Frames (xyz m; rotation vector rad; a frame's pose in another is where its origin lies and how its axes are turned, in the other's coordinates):
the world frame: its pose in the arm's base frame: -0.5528 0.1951 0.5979 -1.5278 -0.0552 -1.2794
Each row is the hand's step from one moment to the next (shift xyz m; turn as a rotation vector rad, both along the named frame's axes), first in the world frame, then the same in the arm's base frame.
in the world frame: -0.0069 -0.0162 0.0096 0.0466 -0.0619 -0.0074
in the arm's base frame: -0.0064 0.0174 0.0076 -0.0235 -0.0059 0.0739
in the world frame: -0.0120 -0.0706 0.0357 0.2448 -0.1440 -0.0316
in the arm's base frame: -0.0246 0.0614 0.0450 -0.0074 -0.0999 0.2676
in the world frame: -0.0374 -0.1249 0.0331 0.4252 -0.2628 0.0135
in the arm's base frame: -0.0704 0.0958 0.0629 0.0251 -0.1188 0.4851
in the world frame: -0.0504 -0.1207 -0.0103 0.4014 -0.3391 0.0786
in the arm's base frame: -0.1022 0.0699 0.0433 0.0117 -0.0273 0.5305
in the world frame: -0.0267 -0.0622 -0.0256 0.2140 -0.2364 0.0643
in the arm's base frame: -0.0665 0.0217 0.0184 -0.0130 0.0244 0.3241
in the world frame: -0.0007 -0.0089 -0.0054 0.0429 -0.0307 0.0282
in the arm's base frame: -0.0094 0.0001 0.0046 0.0179 0.0092 0.0563
